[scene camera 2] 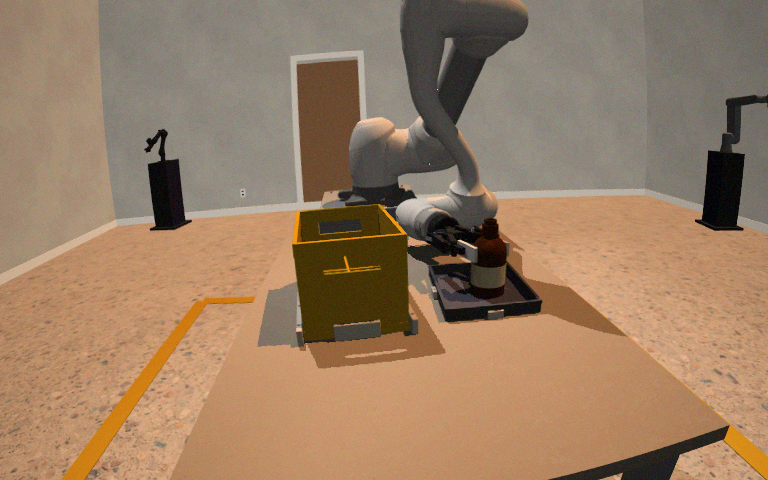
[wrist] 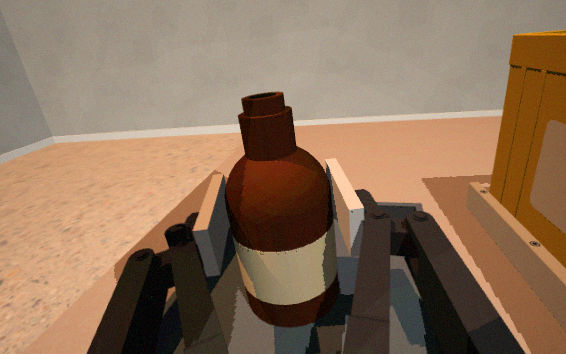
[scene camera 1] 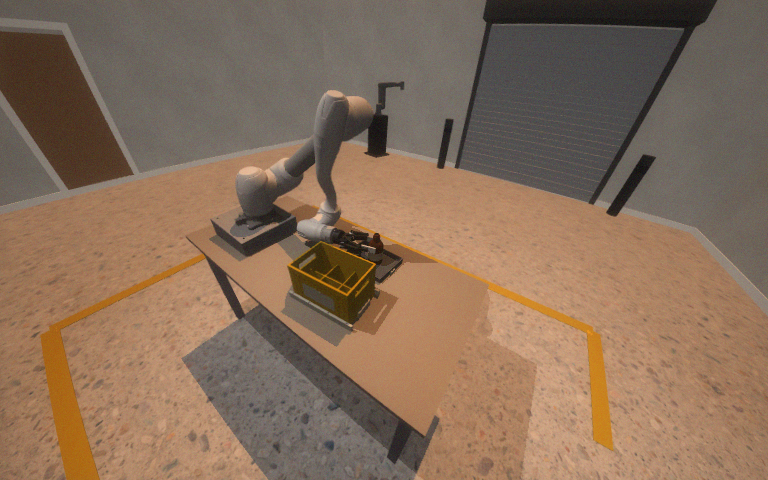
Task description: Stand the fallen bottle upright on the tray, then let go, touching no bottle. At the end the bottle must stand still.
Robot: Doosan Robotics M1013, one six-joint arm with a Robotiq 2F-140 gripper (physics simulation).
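Frame: origin at the arm's base, x back, y down, z right, level; metres.
Seen in the pictures: gripper, between the fingertips: [scene camera 2: 492, 252] [wrist: 277, 185] [scene camera 1: 378, 246]; arm's base, origin of its link: [scene camera 2: 376, 198] [scene camera 1: 260, 217].
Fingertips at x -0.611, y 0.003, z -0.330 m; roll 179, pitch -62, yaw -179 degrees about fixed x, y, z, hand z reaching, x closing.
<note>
Offsets run from my fingertips to a thing's middle. Level surfaces: height alone.
The brown bottle with a cream label @(dx +0.010, dy +0.011, dz +0.006 m) [scene camera 1: 376, 244] [scene camera 2: 488, 260] [wrist: 280, 200] stands upright or very nearly so in scene camera 2, its neck up and its base at the floor of the dark tray @(dx +0.020, dy +0.082, dz +0.021 m) [scene camera 1: 388, 275] [scene camera 2: 464, 313]. Whether the base bears fully on the tray I cannot tell. My gripper [scene camera 1: 371, 245] [scene camera 2: 488, 249] [wrist: 277, 185] reaches in almost level and is shut on the bottle, with one pale pad on each side of its upper body, above or at the top of the label. In the wrist view the bottle leans a little left in the picture.
A yellow crate with dividers @(dx -0.052, dy +0.007, dz +0.287 m) [scene camera 1: 339, 305] [scene camera 2: 351, 300] [wrist: 525, 100] stands beside the tray, held by pale brackets on the brown table @(dy +0.094 m) [scene camera 1: 430, 339] [scene camera 2: 396, 407]. The tray's raised rim surrounds the bottle's base. The arm's wrist hangs low behind the tray.
</note>
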